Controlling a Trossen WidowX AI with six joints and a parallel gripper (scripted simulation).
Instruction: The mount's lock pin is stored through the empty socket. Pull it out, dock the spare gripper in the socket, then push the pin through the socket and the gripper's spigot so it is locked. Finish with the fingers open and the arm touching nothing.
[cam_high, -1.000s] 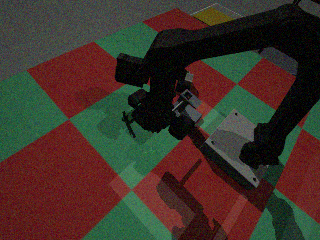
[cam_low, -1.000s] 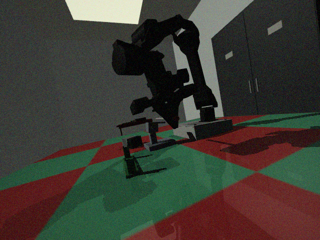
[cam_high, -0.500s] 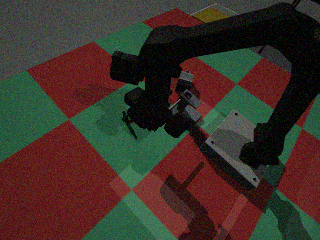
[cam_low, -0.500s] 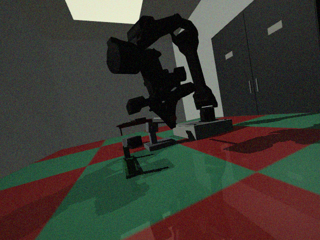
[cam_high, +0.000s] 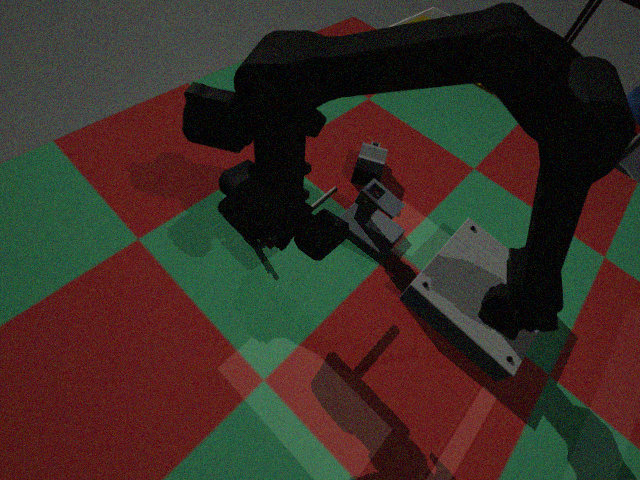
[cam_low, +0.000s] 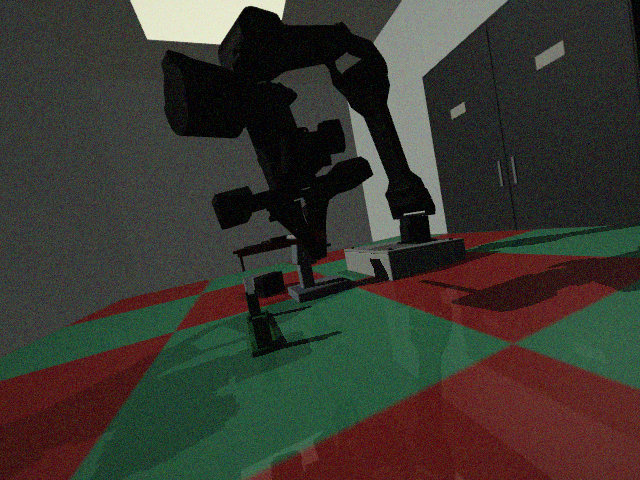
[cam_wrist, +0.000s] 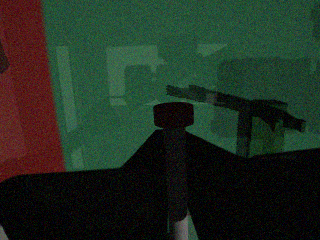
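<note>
The narrow green rack is 70 mm ahead of my gripper tip, 80 mm to the right of it and 70 mm below it. The rest, counted from my gripper tip: socket (70 mm behind, 180 mm to the right, 40 mm below); then spare gripper (10 mm ahead, 320 mm to the right, 70 mm below).
</note>
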